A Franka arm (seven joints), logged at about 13 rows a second.
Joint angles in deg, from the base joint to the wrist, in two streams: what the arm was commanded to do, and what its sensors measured. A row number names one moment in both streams.
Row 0, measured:
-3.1 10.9 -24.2 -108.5 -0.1 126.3 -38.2
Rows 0 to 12, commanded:
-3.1 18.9 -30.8 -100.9 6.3 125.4 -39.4
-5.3 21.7 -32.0 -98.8 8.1 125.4 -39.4
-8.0 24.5 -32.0 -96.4 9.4 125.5 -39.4
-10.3 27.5 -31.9 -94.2 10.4 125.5 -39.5
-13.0 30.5 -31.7 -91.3 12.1 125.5 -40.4
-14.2 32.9 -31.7 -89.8 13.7 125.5 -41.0
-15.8 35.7 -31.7 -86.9 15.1 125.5 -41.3
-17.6 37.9 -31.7 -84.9 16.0 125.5 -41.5
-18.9 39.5 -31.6 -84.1 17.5 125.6 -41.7
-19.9 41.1 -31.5 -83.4 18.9 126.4 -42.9
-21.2 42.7 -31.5 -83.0 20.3 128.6 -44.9
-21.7 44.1 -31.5 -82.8 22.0 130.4 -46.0
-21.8 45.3 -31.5 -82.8 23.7 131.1 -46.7
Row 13, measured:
-20.5 42.3 -31.8 -85.5 20.6 130.1 -44.3
